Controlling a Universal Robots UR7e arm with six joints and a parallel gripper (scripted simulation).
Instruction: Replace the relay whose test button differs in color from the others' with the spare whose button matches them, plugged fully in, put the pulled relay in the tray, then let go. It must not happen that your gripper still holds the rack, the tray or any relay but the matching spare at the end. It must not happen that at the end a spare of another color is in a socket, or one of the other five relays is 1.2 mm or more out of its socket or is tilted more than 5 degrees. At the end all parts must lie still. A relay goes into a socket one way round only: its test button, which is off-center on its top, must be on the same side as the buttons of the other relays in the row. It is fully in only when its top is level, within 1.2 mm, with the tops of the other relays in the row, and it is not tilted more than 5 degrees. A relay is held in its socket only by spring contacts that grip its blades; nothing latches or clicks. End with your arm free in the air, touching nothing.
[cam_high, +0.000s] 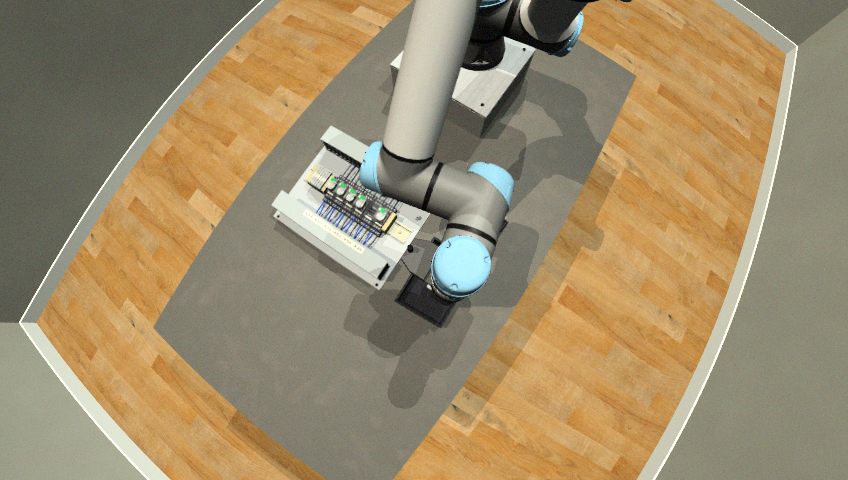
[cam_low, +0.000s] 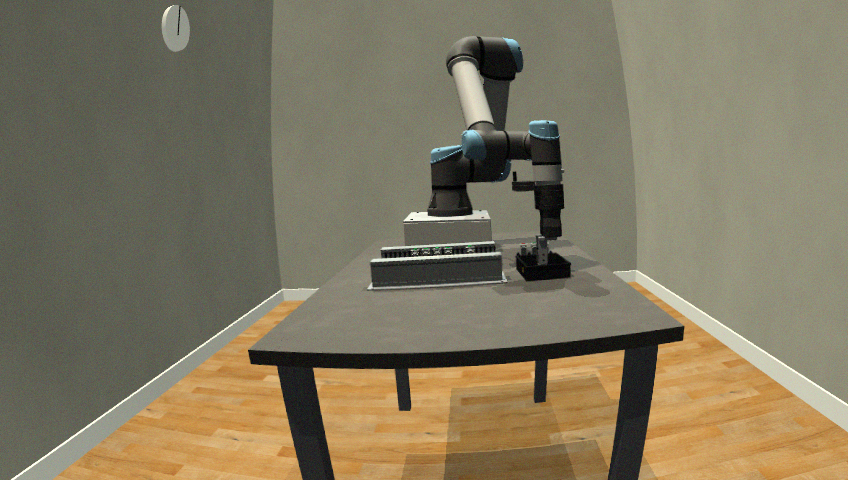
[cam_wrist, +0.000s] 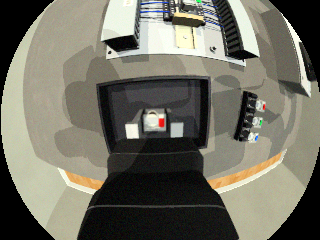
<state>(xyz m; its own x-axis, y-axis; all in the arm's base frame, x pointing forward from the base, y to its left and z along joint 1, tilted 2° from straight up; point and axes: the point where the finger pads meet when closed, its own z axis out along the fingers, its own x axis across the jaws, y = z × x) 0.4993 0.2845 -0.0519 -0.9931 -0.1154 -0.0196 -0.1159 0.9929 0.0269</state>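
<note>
Right now the tray is 30 mm below my hand. From my hand the other things lie so: black spare holder 190 mm behind, 10 mm to the right, 40 mm below; then panel 20 mm behind, 260 mm to the right, 40 mm below.
</note>
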